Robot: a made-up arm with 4 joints. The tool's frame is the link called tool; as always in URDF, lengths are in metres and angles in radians.
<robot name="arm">
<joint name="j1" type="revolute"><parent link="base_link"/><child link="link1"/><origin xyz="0.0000 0.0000 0.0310" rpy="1.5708 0.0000 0.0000"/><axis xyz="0 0 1"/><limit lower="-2.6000" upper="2.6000"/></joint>
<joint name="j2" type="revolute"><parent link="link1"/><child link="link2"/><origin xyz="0.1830 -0.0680 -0.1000" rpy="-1.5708 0.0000 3.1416"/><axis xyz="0 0 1"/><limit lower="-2.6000" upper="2.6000"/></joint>
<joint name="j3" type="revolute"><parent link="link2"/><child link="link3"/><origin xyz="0.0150 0.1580 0.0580" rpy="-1.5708 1.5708 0.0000"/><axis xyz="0 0 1"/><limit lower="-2.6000" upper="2.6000"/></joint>
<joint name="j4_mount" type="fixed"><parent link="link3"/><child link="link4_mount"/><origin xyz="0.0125 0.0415 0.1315" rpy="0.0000 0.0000 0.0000"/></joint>
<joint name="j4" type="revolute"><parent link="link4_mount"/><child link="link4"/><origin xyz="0.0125 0.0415 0.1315" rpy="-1.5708 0.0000 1.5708"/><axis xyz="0 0 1"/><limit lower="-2.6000" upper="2.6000"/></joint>
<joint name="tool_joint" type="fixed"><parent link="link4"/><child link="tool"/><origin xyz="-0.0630 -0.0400 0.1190" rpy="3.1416 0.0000 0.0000"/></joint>
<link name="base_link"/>
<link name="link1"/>
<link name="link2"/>
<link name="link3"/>
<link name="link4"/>
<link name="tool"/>
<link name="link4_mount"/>
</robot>
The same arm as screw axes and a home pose.
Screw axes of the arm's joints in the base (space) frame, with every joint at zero. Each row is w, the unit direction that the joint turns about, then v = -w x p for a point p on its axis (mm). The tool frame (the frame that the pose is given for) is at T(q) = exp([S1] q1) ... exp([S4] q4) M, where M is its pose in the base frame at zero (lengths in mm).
S1 = (0, -1, 0, 31, 0, 0)
S2 = (0, 0, -1, -100, 183, 0)
S3 = (0, 1, 0, 95, 0, 168)
S4 = (0, 0, -1, -521, 251, 0)
M: xyz 188 561 -189 (mm) quaternion w x y z 1 0.000006 0 -0.000002
Joint limits (deg, base to tool): -148.97..148.97 -148.97..148.97 -148.97..148.97 -148.97..148.97

